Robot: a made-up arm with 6 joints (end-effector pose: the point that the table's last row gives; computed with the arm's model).
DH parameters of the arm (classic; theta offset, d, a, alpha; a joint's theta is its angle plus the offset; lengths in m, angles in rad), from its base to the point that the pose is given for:
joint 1: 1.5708 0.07 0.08 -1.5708
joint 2: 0 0.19 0.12 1.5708
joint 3: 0 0.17 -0.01 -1.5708
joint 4: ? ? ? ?
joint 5: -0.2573 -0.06 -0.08 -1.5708
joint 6: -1.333 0 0.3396 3.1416
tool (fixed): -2.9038 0.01 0 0
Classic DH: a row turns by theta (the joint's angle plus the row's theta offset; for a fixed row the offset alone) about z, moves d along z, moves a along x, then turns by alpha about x.
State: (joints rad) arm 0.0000 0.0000 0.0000 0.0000 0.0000 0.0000
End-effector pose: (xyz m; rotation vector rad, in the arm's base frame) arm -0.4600 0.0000 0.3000 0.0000 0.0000 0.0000
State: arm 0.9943 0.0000 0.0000 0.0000 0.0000 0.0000
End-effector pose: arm -0.2507 -0.3857 0.3000 0.0000 0.0000 0.9943
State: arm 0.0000 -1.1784 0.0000 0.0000 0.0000 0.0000
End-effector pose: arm -0.4600 -0.1631 0.0840 1.1784 0.0000 0.0000
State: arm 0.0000 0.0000 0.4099 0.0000 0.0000 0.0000
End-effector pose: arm -0.3580 -0.0911 0.3000 0.0000 0.0000 0.4099
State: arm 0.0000 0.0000 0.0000 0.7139 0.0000 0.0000
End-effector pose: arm -0.4600 0.0857 0.4098 -0.7139 0.0000 0.0000
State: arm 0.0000 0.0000 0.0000 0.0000 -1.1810 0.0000
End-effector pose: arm -0.4600 -0.0093 0.2938 1.1810 0.0000 0.0000
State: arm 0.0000 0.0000 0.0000 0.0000 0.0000 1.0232
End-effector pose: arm -0.2335 0.2434 0.3000 0.0000 0.0000 -1.0232
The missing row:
joint 4: 0.2573 0 -0.1965 0
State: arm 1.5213 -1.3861 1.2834 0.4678 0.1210 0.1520
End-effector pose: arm 0.2171 -0.1668 -0.0308 1.4907 -0.2672 1.8589
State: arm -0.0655 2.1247 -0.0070 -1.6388 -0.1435 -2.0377
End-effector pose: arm -0.0762 -0.3568 0.1681 -0.2074 0.3474 1.9526
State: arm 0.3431 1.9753 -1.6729 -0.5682 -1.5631 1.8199
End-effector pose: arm -0.6276 0.1719 0.0151 1.3341 -0.5799 -0.4300
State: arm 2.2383 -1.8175 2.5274 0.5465 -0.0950 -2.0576
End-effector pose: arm 0.4444 0.3331 0.5491 -0.6580 2.0704 0.0572
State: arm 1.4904 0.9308 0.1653 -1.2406 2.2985 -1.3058
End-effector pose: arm -0.2592 -0.2235 0.4244 -2.5922 -0.2564 1.7123
